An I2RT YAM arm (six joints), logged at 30 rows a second.
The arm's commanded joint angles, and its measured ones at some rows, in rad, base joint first. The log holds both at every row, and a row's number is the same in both.
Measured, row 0:
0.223 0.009 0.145 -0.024 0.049 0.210
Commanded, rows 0 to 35:
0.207 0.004 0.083 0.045 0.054 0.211
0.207 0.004 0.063 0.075 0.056 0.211
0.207 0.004 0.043 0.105 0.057 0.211
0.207 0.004 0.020 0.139 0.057 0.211
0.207 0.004 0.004 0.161 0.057 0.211
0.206 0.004 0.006 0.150 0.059 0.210
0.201 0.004 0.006 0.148 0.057 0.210
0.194 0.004 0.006 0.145 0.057 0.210
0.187 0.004 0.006 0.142 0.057 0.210
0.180 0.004 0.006 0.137 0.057 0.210
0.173 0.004 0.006 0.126 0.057 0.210
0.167 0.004 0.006 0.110 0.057 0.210
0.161 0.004 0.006 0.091 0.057 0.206
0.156 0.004 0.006 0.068 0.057 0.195
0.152 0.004 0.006 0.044 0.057 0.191
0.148 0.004 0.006 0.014 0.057 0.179
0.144 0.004 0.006 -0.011 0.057 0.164
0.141 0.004 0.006 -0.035 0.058 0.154
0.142 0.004 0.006 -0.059 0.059 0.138
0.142 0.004 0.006 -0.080 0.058 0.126
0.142 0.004 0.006 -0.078 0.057 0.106
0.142 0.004 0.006 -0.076 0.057 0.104
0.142 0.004 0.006 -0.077 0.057 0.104
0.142 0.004 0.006 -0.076 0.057 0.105
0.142 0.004 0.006 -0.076 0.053 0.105
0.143 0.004 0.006 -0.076 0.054 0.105
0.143 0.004 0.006 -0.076 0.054 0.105
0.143 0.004 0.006 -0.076 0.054 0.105
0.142 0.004 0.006 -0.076 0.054 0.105
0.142 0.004 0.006 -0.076 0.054 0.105
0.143 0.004 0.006 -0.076 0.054 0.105
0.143 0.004 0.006 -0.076 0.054 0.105
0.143 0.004 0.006 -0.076 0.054 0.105
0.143 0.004 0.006 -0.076 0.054 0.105
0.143 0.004 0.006 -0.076 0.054 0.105
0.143 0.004 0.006 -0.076 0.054 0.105
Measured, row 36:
0.151 0.010 0.010 -0.068 0.048 0.115
